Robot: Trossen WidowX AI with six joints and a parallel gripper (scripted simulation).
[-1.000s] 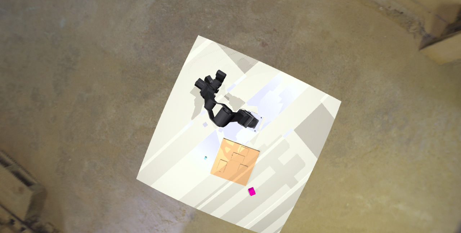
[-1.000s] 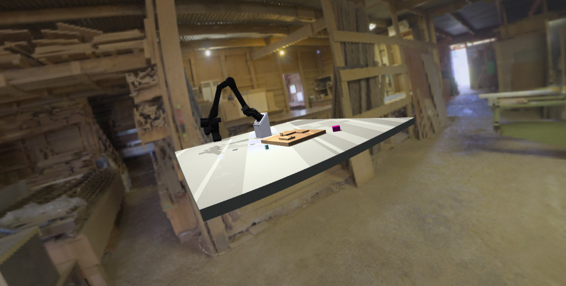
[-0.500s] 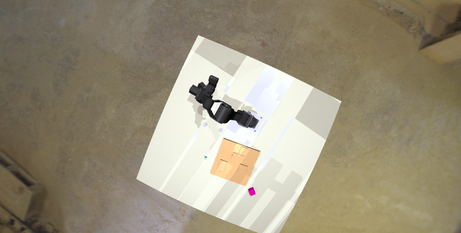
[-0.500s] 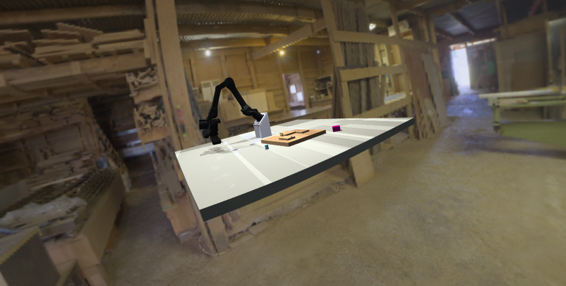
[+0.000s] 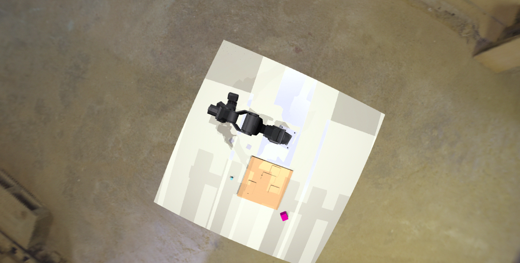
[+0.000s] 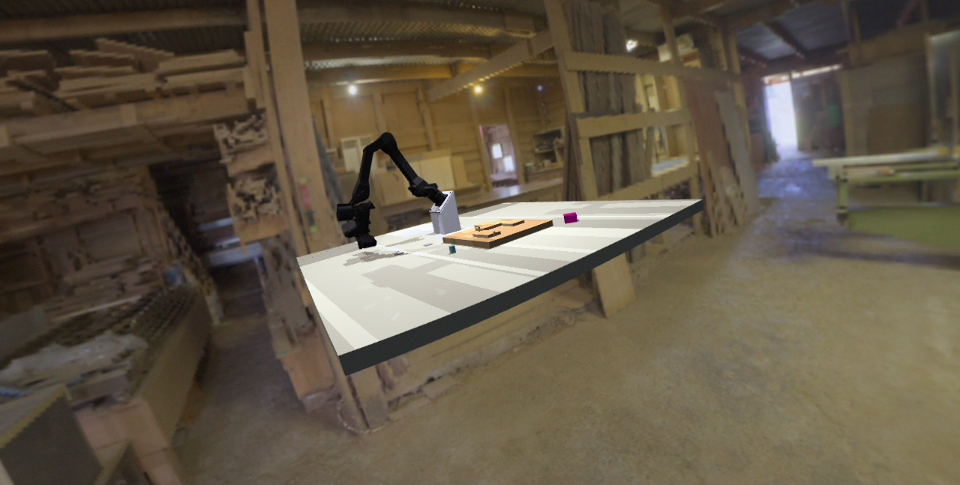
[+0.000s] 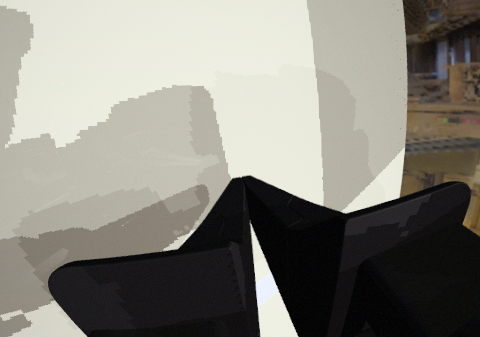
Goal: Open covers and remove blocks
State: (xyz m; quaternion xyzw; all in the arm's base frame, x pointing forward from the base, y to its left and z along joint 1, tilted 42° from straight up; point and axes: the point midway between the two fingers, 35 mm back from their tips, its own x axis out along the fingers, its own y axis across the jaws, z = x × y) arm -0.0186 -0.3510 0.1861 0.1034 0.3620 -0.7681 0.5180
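Right now the tan wooden puzzle board is 37 cm ahead of my gripper tip and 44 cm to the left of it. Round my gripper tip: teal block (46 cm ahead, 24 cm to the left); magenta block (53 cm ahead, 69 cm to the left).
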